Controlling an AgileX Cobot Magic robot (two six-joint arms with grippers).
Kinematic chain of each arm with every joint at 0, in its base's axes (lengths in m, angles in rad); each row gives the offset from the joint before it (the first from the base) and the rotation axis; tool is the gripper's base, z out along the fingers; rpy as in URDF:
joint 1: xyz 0 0 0.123 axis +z
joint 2: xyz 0 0 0 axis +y
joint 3: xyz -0.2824 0 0.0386 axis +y
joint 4: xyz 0.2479 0 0.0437 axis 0.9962 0 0.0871
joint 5: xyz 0 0 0 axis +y
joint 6: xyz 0.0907 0 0.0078 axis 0.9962 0 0.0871
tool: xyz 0 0 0 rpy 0 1.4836 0
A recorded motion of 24 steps. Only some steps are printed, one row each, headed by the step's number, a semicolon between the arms.
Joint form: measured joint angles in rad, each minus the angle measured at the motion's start. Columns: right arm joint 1, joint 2, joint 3, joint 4, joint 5, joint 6; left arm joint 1, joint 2, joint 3, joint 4, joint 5, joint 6.
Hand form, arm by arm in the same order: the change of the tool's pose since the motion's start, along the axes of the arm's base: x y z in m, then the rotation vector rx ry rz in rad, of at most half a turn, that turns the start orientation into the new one. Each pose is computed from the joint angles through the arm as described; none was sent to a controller.
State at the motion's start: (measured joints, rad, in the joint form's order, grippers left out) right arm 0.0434 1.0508 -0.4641 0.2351 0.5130 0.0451; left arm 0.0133 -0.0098 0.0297 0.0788 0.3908 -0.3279
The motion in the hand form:
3: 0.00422 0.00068 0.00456 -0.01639 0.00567 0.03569; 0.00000 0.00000 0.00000 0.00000 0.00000 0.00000
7: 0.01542 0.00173 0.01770 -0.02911 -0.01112 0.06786; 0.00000 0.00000 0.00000 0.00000 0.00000 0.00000
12: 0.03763 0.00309 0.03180 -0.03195 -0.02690 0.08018; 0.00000 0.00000 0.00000 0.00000 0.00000 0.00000
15: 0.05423 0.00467 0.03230 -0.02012 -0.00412 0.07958; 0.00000 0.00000 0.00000 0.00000 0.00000 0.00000
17: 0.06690 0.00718 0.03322 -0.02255 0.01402 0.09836; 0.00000 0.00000 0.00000 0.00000 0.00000 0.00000
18: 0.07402 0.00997 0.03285 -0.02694 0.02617 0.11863; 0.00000 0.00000 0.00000 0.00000 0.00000 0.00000
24: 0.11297 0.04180 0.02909 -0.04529 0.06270 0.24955; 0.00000 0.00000 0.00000 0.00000 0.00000 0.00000
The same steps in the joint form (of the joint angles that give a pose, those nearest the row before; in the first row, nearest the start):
3: 0.0000 0.0134 -0.0291 0.0000 0.0270 -0.0359; 0.0000 0.0000 0.0000 0.0000 0.0000 0.0000
7: 0.0000 0.0374 -0.0962 0.0000 0.0586 -0.0667; 0.0000 0.0000 0.0000 0.0000 0.0000 0.0000
12: 0.0000 0.1061 -0.1959 0.0016 0.0759 -0.0781; 0.0000 0.0000 0.0000 0.0000 0.0000 0.0000
15: 0.0000 0.1766 -0.2523 0.0157 0.0853 -0.0815; 0.0000 0.0000 0.0000 0.0000 0.0000 0.0000
17: 0.0065 0.2292 -0.3011 0.0173 0.1019 -0.0921; 0.0000 0.0000 0.0000 0.0000 0.0000 0.0000
18: 0.0156 0.2605 -0.3283 0.0173 0.1120 -0.1025; 0.0000 0.0000 0.0000 0.0000 0.0000 0.0000
24: 0.1170 0.4308 -0.4828 0.0104 0.1395 -0.1259; 0.0000 0.0000 0.0000 0.0000 0.0000 0.0000

